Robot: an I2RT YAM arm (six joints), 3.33 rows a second.
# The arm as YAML. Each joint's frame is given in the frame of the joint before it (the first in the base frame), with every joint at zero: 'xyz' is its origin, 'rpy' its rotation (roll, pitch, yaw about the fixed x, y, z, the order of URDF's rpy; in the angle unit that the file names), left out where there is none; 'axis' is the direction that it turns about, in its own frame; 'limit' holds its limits. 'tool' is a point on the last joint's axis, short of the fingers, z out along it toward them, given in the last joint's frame.
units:
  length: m
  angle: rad
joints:
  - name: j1
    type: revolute
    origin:
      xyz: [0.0, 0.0, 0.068]
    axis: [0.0, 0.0, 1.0]
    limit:
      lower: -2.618
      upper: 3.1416
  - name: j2
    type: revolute
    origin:
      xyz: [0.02, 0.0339, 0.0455]
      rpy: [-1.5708, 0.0, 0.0]
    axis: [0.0, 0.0, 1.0]
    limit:
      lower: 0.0
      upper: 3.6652
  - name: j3
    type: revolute
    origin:
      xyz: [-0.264, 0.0, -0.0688]
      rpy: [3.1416, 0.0, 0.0]
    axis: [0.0, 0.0, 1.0]
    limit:
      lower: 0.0
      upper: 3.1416
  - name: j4
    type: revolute
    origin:
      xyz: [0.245, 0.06, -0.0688]
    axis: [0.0, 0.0, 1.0]
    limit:
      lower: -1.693
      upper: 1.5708
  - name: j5
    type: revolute
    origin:
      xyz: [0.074, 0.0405, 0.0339]
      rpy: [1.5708, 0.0, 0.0]
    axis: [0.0, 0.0, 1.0]
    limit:
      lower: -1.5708
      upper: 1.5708
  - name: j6
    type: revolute
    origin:
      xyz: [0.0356, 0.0, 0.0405]
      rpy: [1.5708, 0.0, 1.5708]
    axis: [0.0, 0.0, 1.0]
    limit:
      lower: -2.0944
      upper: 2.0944
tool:
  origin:
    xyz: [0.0, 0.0, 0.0]
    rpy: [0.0, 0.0, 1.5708]
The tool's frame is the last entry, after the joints.
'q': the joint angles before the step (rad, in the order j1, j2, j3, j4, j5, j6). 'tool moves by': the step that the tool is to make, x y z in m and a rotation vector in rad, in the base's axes. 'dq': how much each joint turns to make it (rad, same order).
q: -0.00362, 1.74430, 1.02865, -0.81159, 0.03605, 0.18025
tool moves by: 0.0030, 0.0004, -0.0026, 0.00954, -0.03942, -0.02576
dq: 0.00042, 0.00098, -0.01160, 0.05111, -0.00801, 0.02675
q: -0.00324, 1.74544, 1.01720, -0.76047, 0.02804, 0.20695
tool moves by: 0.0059, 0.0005, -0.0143, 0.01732, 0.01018, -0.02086
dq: -0.00012, 0.05230, 0.00019, 0.04143, -0.01565, 0.02200
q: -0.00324, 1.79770, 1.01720, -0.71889, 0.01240, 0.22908
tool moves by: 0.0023, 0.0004, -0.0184, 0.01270, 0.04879, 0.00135
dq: -0.00013, 0.06475, -0.00019, 0.01611, -0.01259, -0.00089
